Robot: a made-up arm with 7 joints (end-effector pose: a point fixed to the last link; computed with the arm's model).
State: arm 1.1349 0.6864 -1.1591 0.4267 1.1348 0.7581 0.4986
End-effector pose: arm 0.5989 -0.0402 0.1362 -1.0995 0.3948 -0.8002
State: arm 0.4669 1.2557 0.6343 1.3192 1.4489 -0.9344 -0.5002
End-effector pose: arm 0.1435 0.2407 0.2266 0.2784 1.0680 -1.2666
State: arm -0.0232 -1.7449 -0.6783 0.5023 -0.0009 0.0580 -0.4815
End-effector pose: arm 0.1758 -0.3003 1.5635 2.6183 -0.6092 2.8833
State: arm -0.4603 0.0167 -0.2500 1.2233 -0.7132 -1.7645 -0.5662
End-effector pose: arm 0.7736 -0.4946 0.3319 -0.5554 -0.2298 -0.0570
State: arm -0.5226 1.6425 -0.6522 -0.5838 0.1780 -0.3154 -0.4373
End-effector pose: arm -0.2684 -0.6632 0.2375 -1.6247 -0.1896 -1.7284
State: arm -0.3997 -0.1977 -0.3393 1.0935 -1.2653 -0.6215 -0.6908
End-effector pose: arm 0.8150 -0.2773 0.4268 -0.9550 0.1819 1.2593
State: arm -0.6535 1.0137 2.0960 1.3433 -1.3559 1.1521 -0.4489
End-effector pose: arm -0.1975 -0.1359 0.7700 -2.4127 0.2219 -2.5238
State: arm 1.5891 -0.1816 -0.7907 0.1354 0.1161 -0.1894 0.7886
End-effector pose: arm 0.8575 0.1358 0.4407 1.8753 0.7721 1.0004
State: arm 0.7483 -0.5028 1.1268 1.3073 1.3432 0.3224 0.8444
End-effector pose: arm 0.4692 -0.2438 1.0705 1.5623 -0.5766 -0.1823
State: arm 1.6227 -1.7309 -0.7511 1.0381 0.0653 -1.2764 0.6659
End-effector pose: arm 0.6905 -0.8614 0.4009 2.1655 0.5051 -0.6854
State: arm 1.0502 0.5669 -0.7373 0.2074 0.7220 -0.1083 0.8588
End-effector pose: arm 0.5202 0.1061 0.1145 -1.5195 1.4060 -2.0815
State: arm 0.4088 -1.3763 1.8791 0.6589 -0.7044 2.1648 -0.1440
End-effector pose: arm 0.1066 -0.2866 0.3904 -0.4385 1.0323 -0.4210
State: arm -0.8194 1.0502 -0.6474 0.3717 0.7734 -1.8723 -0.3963
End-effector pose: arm 0.0569 -0.8572 0.2822 0.4642 -0.4593 -2.5725
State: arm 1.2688 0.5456 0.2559 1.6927 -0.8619 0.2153 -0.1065
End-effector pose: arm 0.0917 0.3494 0.8678 -2.3218 -0.9376 -2.9617
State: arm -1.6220 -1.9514 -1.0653 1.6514 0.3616 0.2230 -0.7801
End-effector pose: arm 0.0114 0.6040 0.7607 0.5738 1.2829 -0.1534
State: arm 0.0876 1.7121 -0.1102 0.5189 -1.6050 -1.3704 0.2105
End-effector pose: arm -0.4098 -0.0975 0.4086 2.2808 0.1145 2.8034
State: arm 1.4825 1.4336 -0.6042 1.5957 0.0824 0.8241 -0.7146
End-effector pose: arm -0.2684 0.3237 0.7130 -2.6385 -1.0297 -2.2790
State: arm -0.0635 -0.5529 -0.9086 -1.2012 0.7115 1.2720 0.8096
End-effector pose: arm 0.8170 -0.6903 0.8656 -0.6895 0.7593 -1.5692
